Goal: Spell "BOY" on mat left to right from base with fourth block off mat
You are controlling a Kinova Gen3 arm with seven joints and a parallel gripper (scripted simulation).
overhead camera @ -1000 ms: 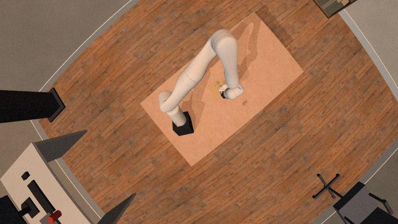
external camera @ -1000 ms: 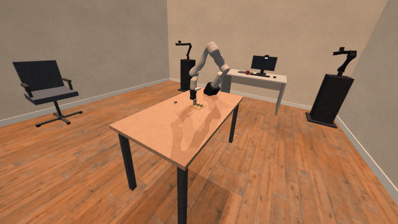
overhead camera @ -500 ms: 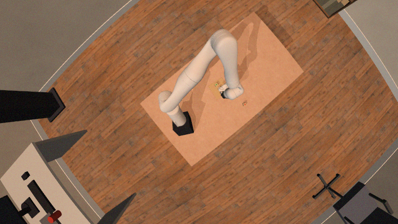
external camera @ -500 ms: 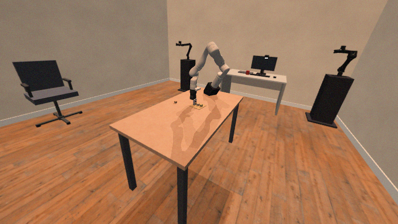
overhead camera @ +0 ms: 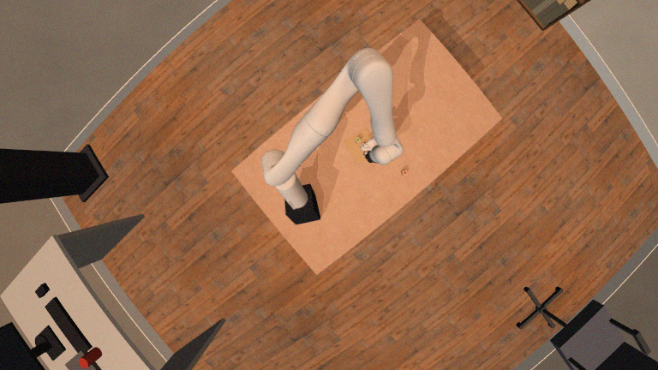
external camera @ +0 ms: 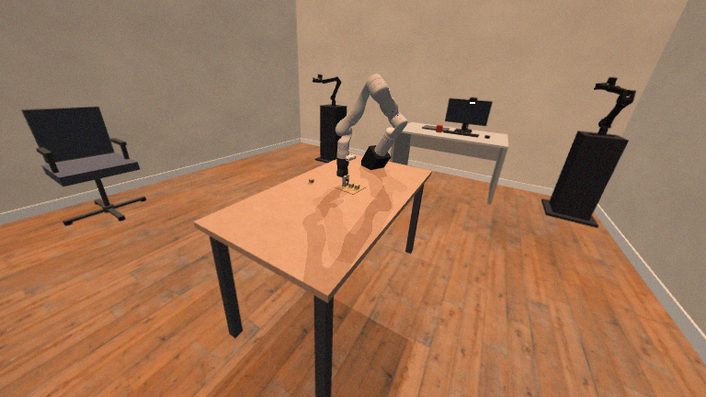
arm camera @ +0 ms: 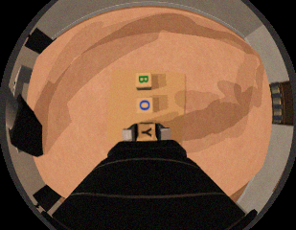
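My hand is 40 mm to the right of the mat and 20 mm above it.
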